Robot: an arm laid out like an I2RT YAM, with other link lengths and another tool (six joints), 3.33 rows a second.
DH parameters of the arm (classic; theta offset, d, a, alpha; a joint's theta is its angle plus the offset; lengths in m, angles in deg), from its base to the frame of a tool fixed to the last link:
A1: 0 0.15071 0.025 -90
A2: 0 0 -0.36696 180
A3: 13.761 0 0.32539 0
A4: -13.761 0.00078 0.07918 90
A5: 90 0.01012 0 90
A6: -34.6 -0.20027 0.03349 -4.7
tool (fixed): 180 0.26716 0 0
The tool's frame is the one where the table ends.
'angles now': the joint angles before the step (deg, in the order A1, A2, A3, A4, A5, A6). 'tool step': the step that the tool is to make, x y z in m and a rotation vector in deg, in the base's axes. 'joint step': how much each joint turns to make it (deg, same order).
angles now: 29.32, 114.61, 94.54, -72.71, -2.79, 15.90
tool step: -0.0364, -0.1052, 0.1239, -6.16, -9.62, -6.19
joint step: -9.02, -14.04, 2.20, -9.98, 9.60, -2.86
